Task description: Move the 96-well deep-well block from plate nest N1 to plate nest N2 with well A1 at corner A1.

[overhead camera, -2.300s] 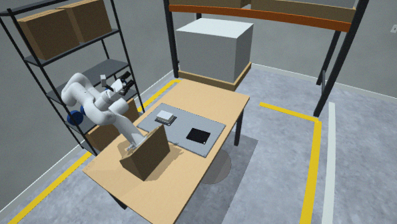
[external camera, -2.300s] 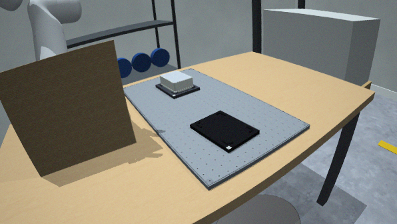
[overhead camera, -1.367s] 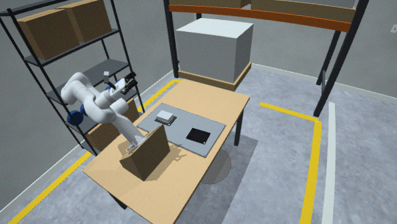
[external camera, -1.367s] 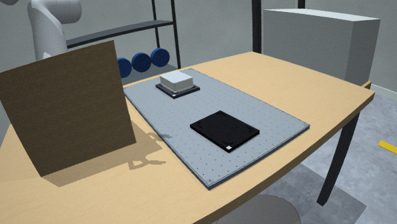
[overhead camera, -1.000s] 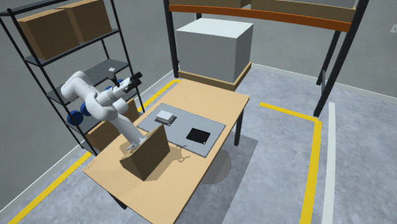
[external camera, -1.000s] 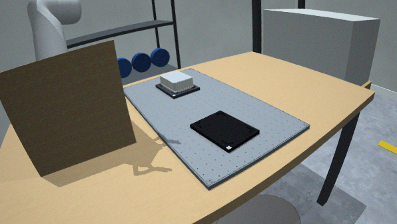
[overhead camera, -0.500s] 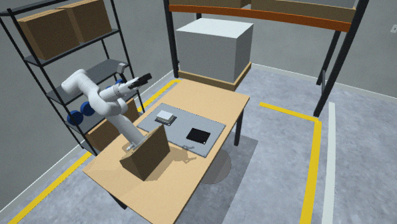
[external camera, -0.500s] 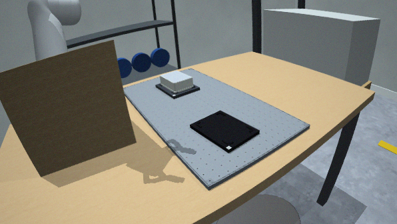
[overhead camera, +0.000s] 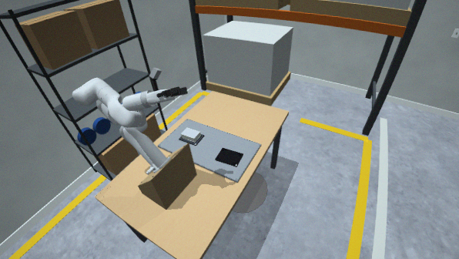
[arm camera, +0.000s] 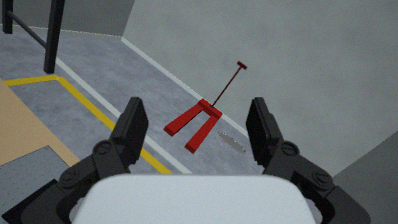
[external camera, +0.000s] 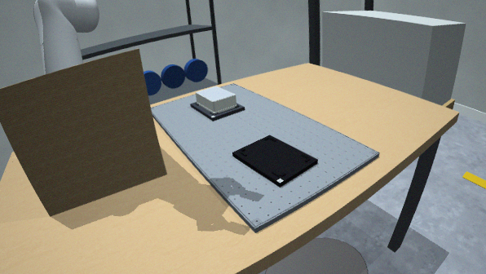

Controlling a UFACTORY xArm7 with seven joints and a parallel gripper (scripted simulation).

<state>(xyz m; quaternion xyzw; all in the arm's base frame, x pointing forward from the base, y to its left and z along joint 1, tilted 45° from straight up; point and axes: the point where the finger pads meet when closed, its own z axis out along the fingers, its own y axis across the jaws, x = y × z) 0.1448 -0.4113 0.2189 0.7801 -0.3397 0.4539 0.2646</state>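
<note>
The white deep-well block is 28 cm ahead of my hand, 32 cm to the left of it and 62 cm below it. Also, from my hand: black nest N2 (25 cm ahead, 5 cm to the right, 65 cm below); nest N1 (28 cm ahead, 32 cm to the left, 65 cm below); small white corner mark (21 cm ahead, 13 cm to the right, 65 cm below).
</note>
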